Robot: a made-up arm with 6 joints. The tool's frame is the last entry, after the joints. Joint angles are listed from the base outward.
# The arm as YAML. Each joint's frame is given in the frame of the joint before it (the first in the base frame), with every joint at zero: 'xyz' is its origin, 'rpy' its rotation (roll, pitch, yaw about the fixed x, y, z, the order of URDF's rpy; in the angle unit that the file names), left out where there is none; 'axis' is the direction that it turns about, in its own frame. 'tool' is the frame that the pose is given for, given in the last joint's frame.
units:
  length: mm
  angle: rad
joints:
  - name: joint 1
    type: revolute
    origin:
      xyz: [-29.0, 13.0, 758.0]
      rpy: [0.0, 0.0, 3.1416]
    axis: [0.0, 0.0, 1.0]
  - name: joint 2
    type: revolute
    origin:
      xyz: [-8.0, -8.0, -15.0]
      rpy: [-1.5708, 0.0, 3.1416]
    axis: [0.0, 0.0, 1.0]
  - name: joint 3
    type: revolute
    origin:
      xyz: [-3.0, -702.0, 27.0]
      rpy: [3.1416, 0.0, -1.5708]
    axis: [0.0, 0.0, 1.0]
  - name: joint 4
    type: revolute
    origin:
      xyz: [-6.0, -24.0, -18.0]
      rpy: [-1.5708, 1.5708, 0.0]
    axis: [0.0, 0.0, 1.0]
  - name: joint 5
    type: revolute
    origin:
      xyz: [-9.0, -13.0, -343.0]
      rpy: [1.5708, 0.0, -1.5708]
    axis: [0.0, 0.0, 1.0]
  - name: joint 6
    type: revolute
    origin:
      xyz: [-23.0, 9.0, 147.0]
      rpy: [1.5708, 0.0, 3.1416]
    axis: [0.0, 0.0, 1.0]
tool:
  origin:
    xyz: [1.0, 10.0, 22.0]
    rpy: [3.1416, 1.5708, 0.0]
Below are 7 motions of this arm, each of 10 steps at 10 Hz.
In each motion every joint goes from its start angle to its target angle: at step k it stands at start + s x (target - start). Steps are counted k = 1, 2, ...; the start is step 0. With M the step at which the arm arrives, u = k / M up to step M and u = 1 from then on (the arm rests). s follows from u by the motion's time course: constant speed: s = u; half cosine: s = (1 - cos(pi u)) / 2; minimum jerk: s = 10 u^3 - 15 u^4 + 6 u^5.
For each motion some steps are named. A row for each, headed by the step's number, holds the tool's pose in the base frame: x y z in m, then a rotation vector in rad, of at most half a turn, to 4 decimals.
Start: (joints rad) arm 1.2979 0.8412 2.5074 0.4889 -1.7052 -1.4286
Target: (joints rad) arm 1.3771 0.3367 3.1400 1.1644 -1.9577 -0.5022
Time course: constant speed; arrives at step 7
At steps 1, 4, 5, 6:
1: 0.0954 0.2792 1.5470 1.3845 0.4904 0.6322
4: -0.0117 0.0388 1.4934 1.4771 0.1811 0.5535
5: -0.0419 -0.0259 1.4566 1.5177 0.1246 0.5083
6: -0.0691 -0.0813 1.4137 1.5621 0.0918 0.4631

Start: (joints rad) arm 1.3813 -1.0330 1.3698 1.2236 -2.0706 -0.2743
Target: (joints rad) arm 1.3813 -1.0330 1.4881 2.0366 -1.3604 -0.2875
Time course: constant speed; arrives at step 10
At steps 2, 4, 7, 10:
2: -0.2839 -0.9275 1.2061 1.1041 0.2002 0.1220
4: -0.3076 -0.9176 1.1981 1.1665 0.1012 -0.0778
7: -0.3389 -0.8999 1.1922 1.2013 -0.0376 -0.3894
10: -0.3643 -0.8808 1.1929 1.1629 -0.1582 -0.7037

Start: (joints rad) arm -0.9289 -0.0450 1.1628 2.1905 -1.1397 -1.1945
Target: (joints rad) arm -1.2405 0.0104 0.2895 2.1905 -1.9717 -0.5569
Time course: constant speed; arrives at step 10
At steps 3, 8, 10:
3: 0.1742 0.0197 1.7705 -0.6793 -0.6273 -2.7583
8: 0.2482 -0.1634 1.6869 0.5808 -0.3789 2.8808
10: 0.2571 -0.2317 1.6350 0.4758 -0.7187 2.6425

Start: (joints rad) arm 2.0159 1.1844 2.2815 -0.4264 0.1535 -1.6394
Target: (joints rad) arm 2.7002 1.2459 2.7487 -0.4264 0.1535 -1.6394
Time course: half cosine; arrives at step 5
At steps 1, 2, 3, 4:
1: -0.3942 0.8238 1.2774 -1.7511 -1.2023 -1.6350
2: -0.5114 0.7307 1.2890 -1.5869 -1.2038 -1.5045
3: -0.6253 0.5925 1.2990 -1.4063 -1.1972 -1.3206
4: -0.6898 0.4684 1.3035 -1.2770 -1.1869 -1.1572

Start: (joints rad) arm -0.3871 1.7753 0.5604 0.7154 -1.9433 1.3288
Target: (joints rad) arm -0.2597 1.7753 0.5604 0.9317 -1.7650 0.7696
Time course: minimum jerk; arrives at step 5
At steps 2, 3, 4, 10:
2: 0.8593 -0.3375 0.3122 0.4776 -2.6012 -1.2422
3: 0.8831 -0.2872 0.3178 0.7230 -2.7040 -0.9498
4: 0.8978 -0.2500 0.3217 0.8996 -2.7614 -0.7443
10: 0.9008 -0.2416 0.3226 0.9392 -2.7726 -0.6988

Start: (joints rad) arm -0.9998 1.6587 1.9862 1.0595 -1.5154 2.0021
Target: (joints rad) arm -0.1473 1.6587 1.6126 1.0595 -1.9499 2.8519
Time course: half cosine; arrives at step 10
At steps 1, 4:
1: 0.5398 -0.8042 0.9354 -1.0953 2.4889 0.3422
4: 0.7651 -0.6381 0.8986 -1.3344 2.3883 1.0036

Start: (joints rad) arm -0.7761 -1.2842 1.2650 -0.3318 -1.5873 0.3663
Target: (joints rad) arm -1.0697 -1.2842 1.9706 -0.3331 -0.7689 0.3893
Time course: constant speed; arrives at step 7
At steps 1, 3, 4, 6, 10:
1: -0.7706 0.6331 1.1188 -0.9495 -0.9401 -0.6041
3: -0.7285 0.7122 1.0604 -1.1580 -1.3171 -0.6399
4: -0.7021 0.7478 1.0308 -1.2700 -1.5031 -0.6345
6: -0.6404 0.8102 0.9717 -1.5058 -1.8672 -0.5647
10: -0.6057 0.8367 0.9421 -1.6271 -2.0435 -0.4946

